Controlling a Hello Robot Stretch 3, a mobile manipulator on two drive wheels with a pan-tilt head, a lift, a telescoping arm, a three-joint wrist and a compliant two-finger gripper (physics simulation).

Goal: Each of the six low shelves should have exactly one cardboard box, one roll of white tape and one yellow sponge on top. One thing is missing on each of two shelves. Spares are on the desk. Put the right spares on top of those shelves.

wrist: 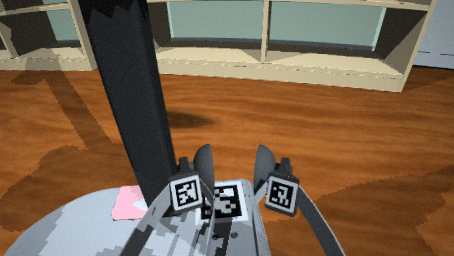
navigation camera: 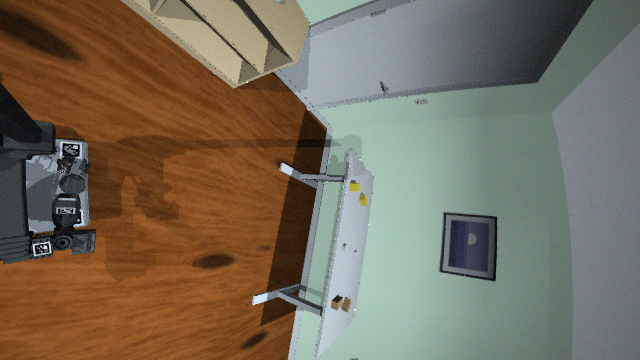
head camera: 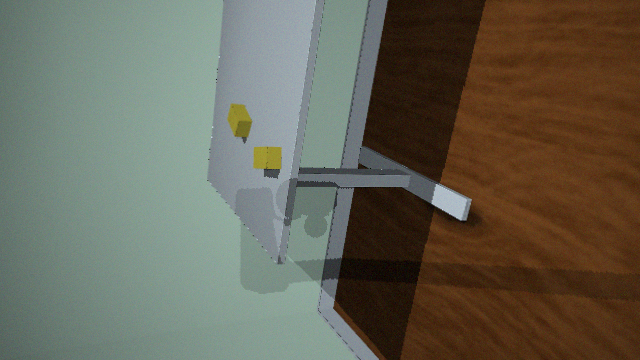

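The white desk (head camera: 265, 60) (navigation camera: 351, 225) stands against the green wall. Two yellow sponges (head camera: 240, 121) (head camera: 268, 158) (navigation camera: 363, 199) (navigation camera: 354, 187) lie near one end. In the navigation view, two small white tape rolls (navigation camera: 344, 246) (navigation camera: 355, 251) are mid-desk, and two cardboard boxes (navigation camera: 337, 302) (navigation camera: 346, 304) are towards the far end. A low wooden shelf (navigation camera: 292, 30) stands at the top of the navigation view, with a small white thing at its cut-off top edge. My gripper (wrist: 234, 161) is open and empty above my base, away from the desk.
Low shelving (wrist: 300, 75) stands across the floor in the wrist view; its tops are out of view. A grey door (navigation camera: 425, 45) is beside the shelf in the navigation view. A desk leg's foot (head camera: 451, 201) (navigation camera: 286, 169) sticks out over the wooden floor.
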